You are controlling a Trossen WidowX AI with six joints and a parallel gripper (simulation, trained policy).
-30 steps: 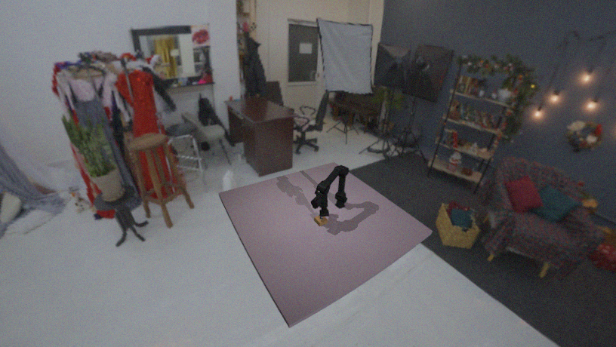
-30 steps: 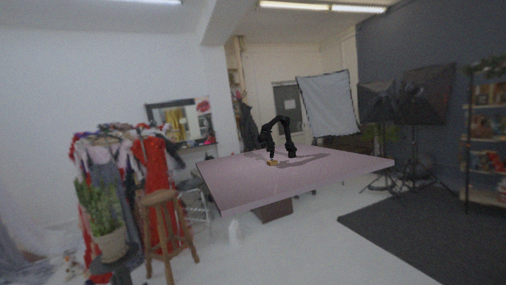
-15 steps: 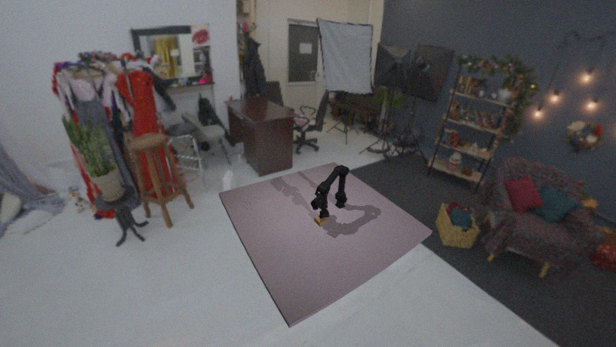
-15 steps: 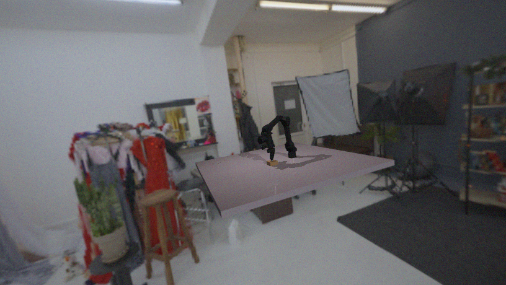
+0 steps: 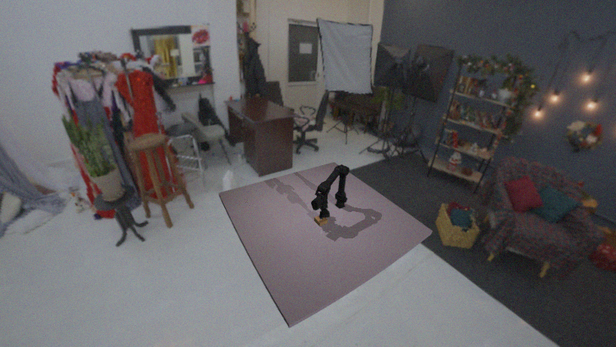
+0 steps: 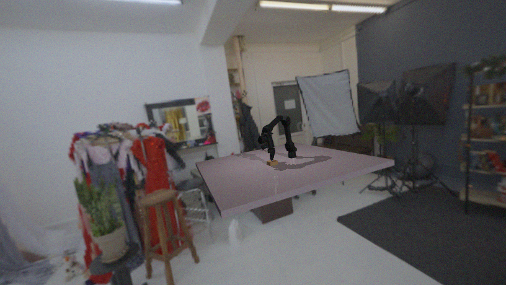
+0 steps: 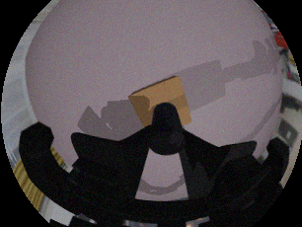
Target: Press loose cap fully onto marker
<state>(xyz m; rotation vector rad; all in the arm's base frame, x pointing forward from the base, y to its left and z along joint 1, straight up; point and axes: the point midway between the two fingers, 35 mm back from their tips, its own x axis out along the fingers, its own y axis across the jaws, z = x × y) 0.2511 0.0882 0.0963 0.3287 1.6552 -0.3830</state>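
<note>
The dark cap is 10 mm ahead of my gripper tip and 10 mm above it. Round my gripper tip: holder block 50 mm below, 10 mm to the right, 10 mm ahead.
</note>
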